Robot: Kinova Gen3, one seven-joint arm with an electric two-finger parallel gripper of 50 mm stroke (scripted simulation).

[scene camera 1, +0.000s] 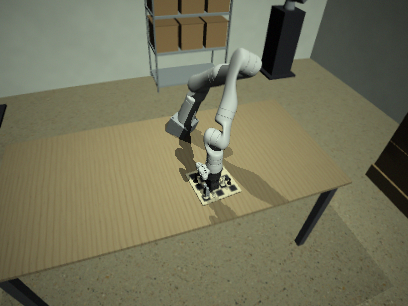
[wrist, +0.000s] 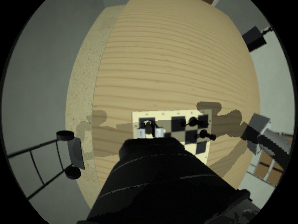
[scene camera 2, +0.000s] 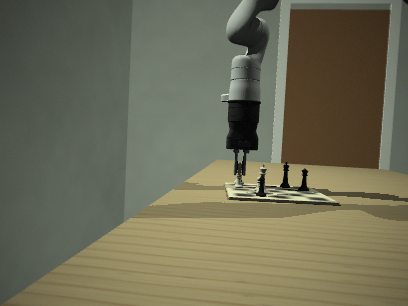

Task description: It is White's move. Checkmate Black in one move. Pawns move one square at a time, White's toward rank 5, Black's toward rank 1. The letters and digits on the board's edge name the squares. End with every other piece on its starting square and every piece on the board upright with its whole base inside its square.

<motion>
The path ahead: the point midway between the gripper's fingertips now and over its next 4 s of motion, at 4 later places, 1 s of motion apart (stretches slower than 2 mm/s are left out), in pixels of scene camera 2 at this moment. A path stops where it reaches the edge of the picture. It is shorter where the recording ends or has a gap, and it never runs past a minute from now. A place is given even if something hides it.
My gripper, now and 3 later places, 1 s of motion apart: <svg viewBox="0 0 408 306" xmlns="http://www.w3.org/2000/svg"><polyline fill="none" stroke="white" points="239,174 240,171 241,140 243,121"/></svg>
</motion>
